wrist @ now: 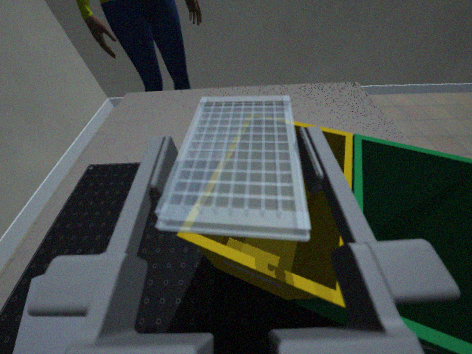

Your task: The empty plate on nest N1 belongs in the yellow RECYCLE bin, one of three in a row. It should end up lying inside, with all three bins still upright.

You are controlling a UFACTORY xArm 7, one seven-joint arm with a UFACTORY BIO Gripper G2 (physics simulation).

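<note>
The clear plate (240,160) with a grid of square wells is between the two fingers of my gripper (240,157), which is shut on it. The plate looks empty and the yellow bin shows through it. The yellow bin (265,261) stands upright below the plate, at the centre right. The plate is above the bin's left part, and the bin's left rim crosses under it. The right finger hides part of the bin's opening. Nest N1 does not show.
A green bin (358,170) stands upright against the yellow bin's right side. A black perforated board (85,215) lies at the left and under the gripper. The grey table top (165,112) extends behind. A person (145,40) stands beyond the table's far edge.
</note>
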